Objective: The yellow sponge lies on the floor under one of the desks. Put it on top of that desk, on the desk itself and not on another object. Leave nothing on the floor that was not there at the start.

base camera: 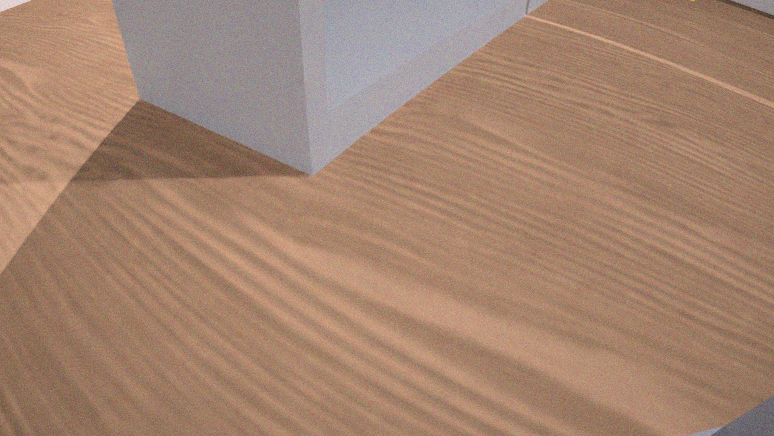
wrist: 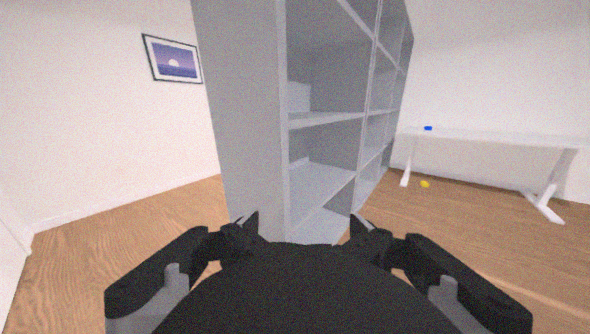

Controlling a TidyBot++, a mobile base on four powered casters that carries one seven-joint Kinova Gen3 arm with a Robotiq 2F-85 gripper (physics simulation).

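Places are measured from the arm's base along level axes (x ahead, y left, z up), in centimetres.
Where they show: gripper, fingertip midpoint: (wrist: 303,222).
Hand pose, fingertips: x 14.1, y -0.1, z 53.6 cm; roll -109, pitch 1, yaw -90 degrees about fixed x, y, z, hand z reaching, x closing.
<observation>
After its pixels a point has its place.
The yellow sponge (wrist: 424,184) {x 205.4, y -164.3, z -36.2 cm} lies on the floor at the right in the wrist view, under the white desk (wrist: 500,137) {x 176.2, y -203.3, z 32.3 cm}, near its left leg. At the top edge of the base camera view a tiny bit of yellow (base camera: 693,0) {x 203.9, y -168.4, z -39.4 cm} shows at the right. A small blue object (wrist: 428,128) {x 228.5, y -166.9, z 34.8 cm} is on the desk top near its left end. My gripper (wrist: 303,222) {x 14.1, y -0.1, z 53.6 cm} is open and empty. It points at the near end of the grey shelf unit, far from the sponge and the desk.
The tall grey shelf unit (wrist: 250,150) {x 64.9, y 21.0, z 47.2 cm} (base camera: 216,70) {x 64.6, y 20.8, z -28.0 cm} stands close ahead, its side panel facing me and its open compartments facing right. A pale box (wrist: 298,97) {x 138.4, y 3.3, z 70.2 cm} sits on one shelf. A framed picture (wrist: 175,62) {x 222.5, y 154.0, z 115.5 cm} hangs on the left wall. Wooden floor (wrist: 450,220) {x 135.0, y -141.8, z -39.6 cm} stretches between me and the desk.
</observation>
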